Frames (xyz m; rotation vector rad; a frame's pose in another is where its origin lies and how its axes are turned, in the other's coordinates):
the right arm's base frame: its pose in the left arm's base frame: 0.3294 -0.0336 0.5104 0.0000 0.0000 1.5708
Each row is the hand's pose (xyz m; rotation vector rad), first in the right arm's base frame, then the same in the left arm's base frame.
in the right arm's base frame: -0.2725 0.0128 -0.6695 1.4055 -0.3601 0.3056
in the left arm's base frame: 0.3166 -0.3061 -0.1591 1.4232 0.8427 1.5517
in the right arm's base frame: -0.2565 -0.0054 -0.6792 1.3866 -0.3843 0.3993
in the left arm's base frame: 0.3348 -0.2901 -0.1688 1.4471 0.8191 1.6450
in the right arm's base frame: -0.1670 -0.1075 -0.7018 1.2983 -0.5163 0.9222
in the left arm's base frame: 0.4369 -0.2006 -0.1914 1.6048 0.6916 2.1505
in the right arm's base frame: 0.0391 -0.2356 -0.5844 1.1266 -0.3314 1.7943
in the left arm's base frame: 0.5650 0.0055 -0.0740 -1.1922 -0.6502 -2.4218
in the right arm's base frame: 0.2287 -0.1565 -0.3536 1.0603 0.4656 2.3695
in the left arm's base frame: 0.4859 0.1951 0.1568 -0.3837 -0.9845 -1.9672
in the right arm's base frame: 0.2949 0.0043 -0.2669 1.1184 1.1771 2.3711
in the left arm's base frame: 0.3251 0.2613 0.2435 0.0349 -1.3634 -1.6382
